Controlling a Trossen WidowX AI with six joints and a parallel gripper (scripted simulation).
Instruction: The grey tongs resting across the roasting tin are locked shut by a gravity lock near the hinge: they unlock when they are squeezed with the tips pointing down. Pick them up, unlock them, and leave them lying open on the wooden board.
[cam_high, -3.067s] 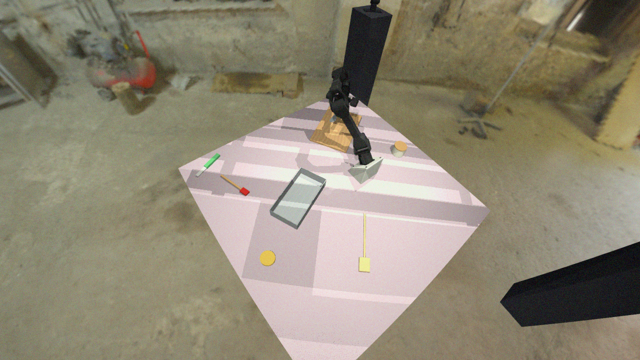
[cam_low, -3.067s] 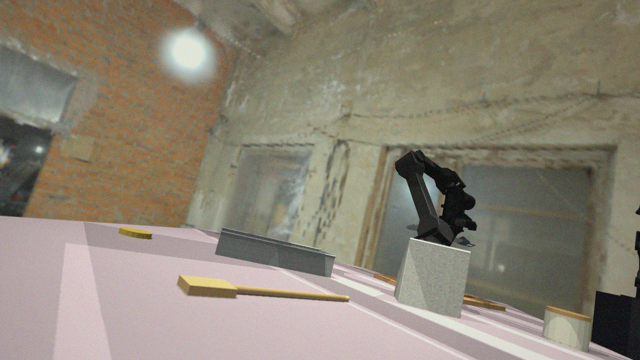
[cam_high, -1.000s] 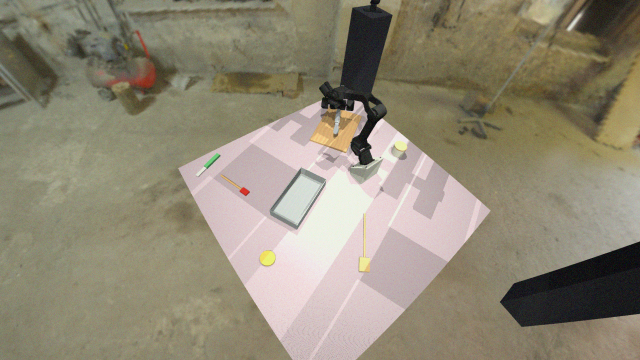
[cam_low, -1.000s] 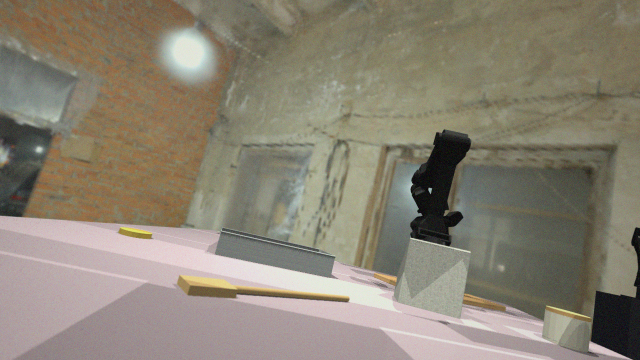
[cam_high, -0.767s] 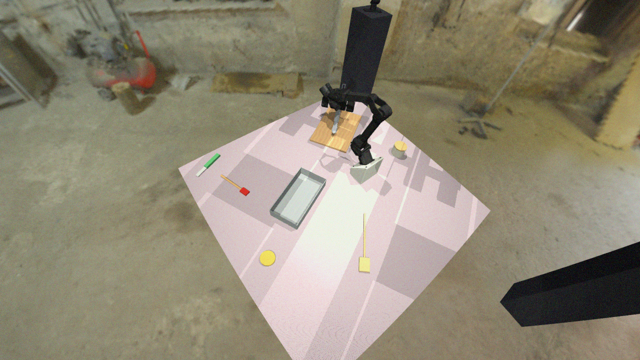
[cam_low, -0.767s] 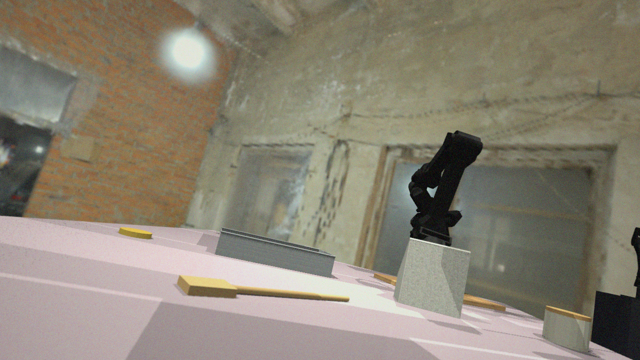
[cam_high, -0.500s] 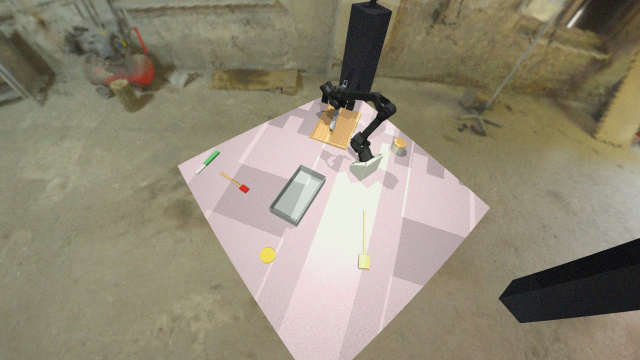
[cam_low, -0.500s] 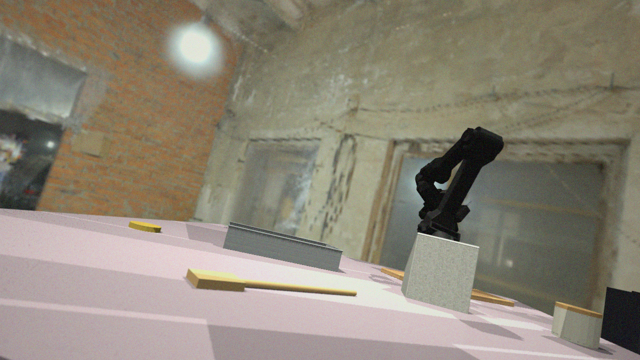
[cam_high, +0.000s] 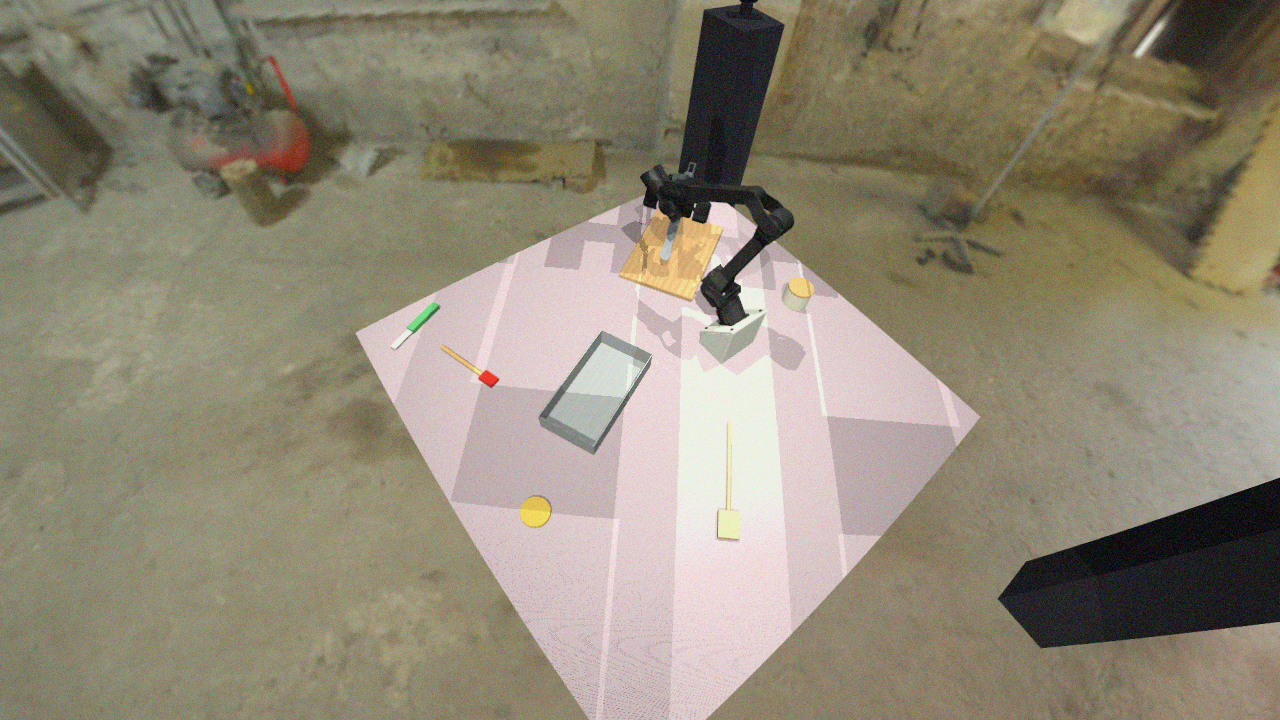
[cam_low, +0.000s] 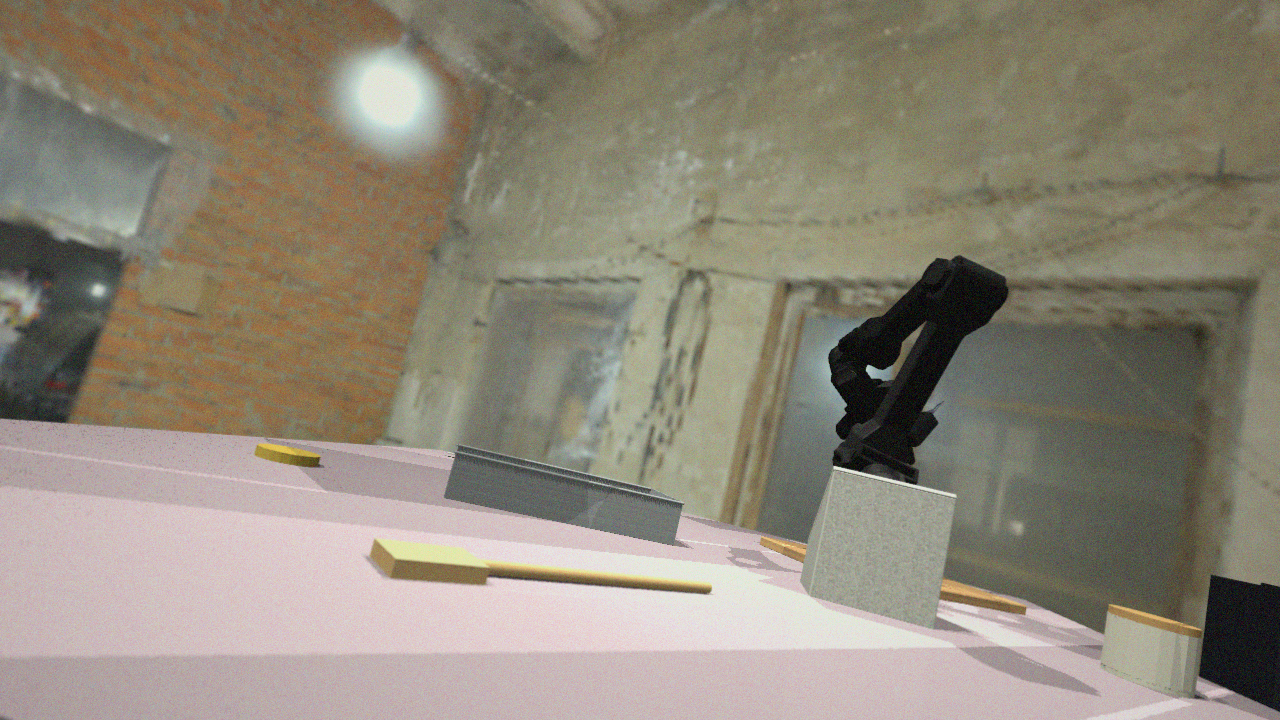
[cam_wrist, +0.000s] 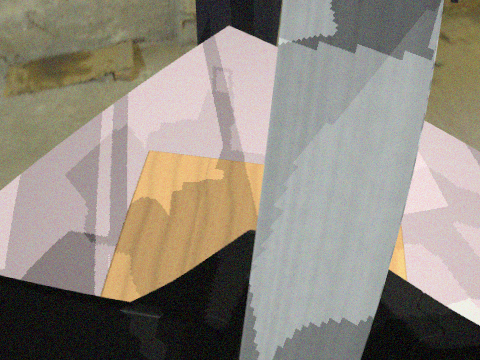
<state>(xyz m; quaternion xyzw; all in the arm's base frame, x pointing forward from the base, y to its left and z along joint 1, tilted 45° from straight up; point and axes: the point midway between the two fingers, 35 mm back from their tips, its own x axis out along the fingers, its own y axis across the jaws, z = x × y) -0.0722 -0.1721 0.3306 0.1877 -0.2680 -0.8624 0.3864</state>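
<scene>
The wooden board is 190 mm below my gripper tip. Round my gripper tip: yellow disc 780 mm ahead, 510 mm to the left, 190 mm below; grey roasting tin 490 mm ahead, 320 mm to the left, 170 mm below; cream pot 370 mm to the left, 210 mm behind, 160 mm below.
</scene>
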